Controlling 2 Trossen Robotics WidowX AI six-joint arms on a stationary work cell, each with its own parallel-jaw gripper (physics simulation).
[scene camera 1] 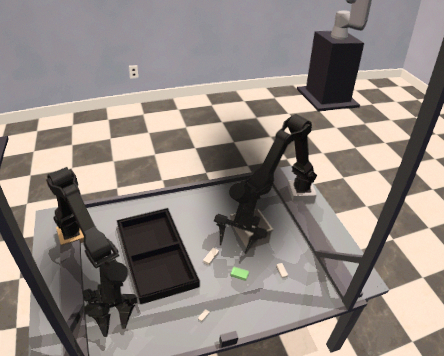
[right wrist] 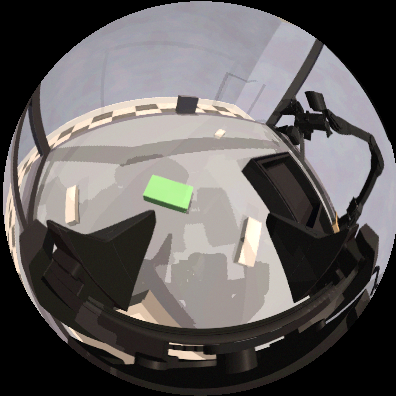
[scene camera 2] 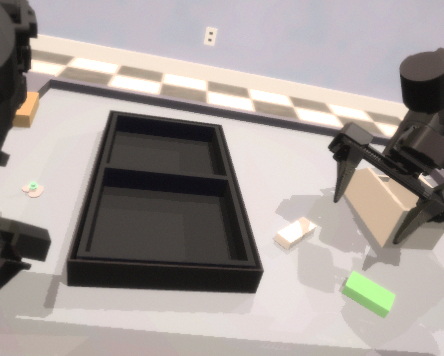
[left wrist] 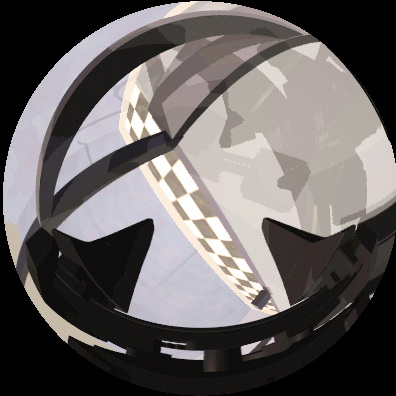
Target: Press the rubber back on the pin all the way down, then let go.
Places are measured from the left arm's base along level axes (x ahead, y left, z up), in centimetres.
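Pixels of known places: left gripper, fingertip midpoint: (scene camera 1: 115, 332) (right wrist: 277, 120) (left wrist: 209, 224); right gripper, fingertip midpoint: (scene camera 1: 232, 249) (right wrist: 213, 217) (scene camera 2: 365, 222); left arm's base, origin of the base link: (scene camera 1: 70, 231) (right wrist: 338, 224); right arm's base, origin of the base link: (scene camera 1: 302, 187).
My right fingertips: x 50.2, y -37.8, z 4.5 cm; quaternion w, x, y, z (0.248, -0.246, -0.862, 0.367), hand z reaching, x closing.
Note:
Ahead of a thing's pixels: the offset from my right fingertips to its middle. "spot": to the spot under its first point.
A small pinkish flat pin {dx -41.8, dy +14.8, dz -6.5 cm} (scene camera 2: 37, 192) lies on the table at the left of scene camera 2, left of the black tray. A tiny green piece, apparently its rubber back {spot: dx -41.6, dy +14.1, dz -5.9 cm} (scene camera 2: 33, 185), sits on it; how far down it sits is too small to tell. My left gripper (scene camera 1: 115, 330) (left wrist: 209, 224) is open and empty, above the table at the lower left of scene camera 1. My right gripper (scene camera 1: 232, 252) (scene camera 2: 366, 222) (right wrist: 213, 217) is open and empty, above the table beside the beige box, far from the pin. The pin does not show in the wrist views.
The black two-part tray {dx -23.5, dy +15.0, dz -5.1 cm} (scene camera 1: 170, 292) (scene camera 2: 165, 275) lies between the arms. A beige box {dx +13.3, dy +9.8, dz -3.4 cm} (scene camera 2: 372, 207) stands under my right gripper. A green block {dx -0.4, dy -6.3, dz -6.3 cm} (scene camera 1: 239, 273) (scene camera 2: 369, 294) (right wrist: 168, 192) and whitish blocks {dx -5.7, dy +5.1, dz -6.3 cm} (scene camera 1: 211, 256) {dx +13.6, dy -12.1, dz -6.4 cm} (scene camera 1: 282, 270) {dx -19.0, dy -15.5, dz -6.6 cm} (scene camera 1: 203, 316) lie on the table.

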